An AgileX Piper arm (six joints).
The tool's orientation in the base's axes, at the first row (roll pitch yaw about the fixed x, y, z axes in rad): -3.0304, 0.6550, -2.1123
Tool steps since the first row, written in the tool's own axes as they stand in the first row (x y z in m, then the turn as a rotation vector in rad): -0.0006, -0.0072, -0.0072, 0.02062, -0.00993, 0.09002; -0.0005, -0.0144, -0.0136, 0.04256, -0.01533, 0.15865; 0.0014, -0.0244, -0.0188, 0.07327, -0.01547, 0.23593; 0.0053, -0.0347, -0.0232, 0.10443, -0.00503, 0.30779; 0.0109, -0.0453, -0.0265, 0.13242, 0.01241, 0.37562; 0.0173, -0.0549, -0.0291, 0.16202, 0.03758, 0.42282; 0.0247, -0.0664, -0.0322, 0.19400, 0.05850, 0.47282; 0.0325, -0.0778, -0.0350, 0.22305, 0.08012, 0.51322; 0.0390, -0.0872, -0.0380, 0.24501, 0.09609, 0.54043; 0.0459, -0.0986, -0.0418, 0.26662, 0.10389, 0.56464; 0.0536, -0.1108, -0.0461, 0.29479, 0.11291, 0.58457
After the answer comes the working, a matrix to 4 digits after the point.
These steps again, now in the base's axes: 0.0032, -0.0070, 0.0067, 0.03633, 0.02188, -0.08264; 0.0064, -0.0141, 0.0123, 0.05972, 0.03557, -0.14962; 0.0117, -0.0235, 0.0161, 0.07874, 0.05029, -0.22922; 0.0167, -0.0341, 0.0181, 0.08673, 0.06824, -0.30576; 0.0218, -0.0455, 0.0182, 0.08866, 0.09047, -0.37780; 0.0259, -0.0565, 0.0172, 0.07522, 0.10649, -0.43525; 0.0310, -0.0695, 0.0162, 0.06542, 0.11976, -0.49598; 0.0360, -0.0826, 0.0146, 0.05233, 0.13100, -0.54742; 0.0398, -0.0938, 0.0139, 0.04139, 0.13774, -0.58365; 0.0448, -0.1067, 0.0137, 0.03604, 0.13868, -0.61658; 0.0498, -0.1209, 0.0134, 0.02527, 0.13387, -0.65024
The tool's axes in the first row as the columns of a matrix, in the base's axes (rounded; the answer above uses it unrounded):
-0.4088, -0.8168, 0.4071
-0.6796, 0.5702, 0.4616
-0.6092, -0.0880, -0.7882

